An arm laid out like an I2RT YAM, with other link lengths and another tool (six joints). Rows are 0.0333 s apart.
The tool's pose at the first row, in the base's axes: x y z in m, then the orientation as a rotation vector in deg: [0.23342 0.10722 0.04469 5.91 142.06 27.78]
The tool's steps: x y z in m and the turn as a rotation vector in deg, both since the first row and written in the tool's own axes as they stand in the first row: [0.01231 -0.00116 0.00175 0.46 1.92 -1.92]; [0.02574 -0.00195 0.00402 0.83 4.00 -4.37]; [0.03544 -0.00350 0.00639 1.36 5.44 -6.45]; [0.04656 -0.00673 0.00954 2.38 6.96 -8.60]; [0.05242 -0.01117 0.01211 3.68 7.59 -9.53]
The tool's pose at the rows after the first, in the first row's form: [0.22445 0.10895 0.03618 3.27 143.92 26.70]; [0.21484 0.11140 0.02680 -0.15 145.81 25.51]; [0.20837 0.11249 0.01912 -2.92 147.10 24.15]; [0.20125 0.11252 0.00946 -5.62 148.53 22.12]; [0.19813 0.11028 0.00268 -6.44 149.31 20.14]
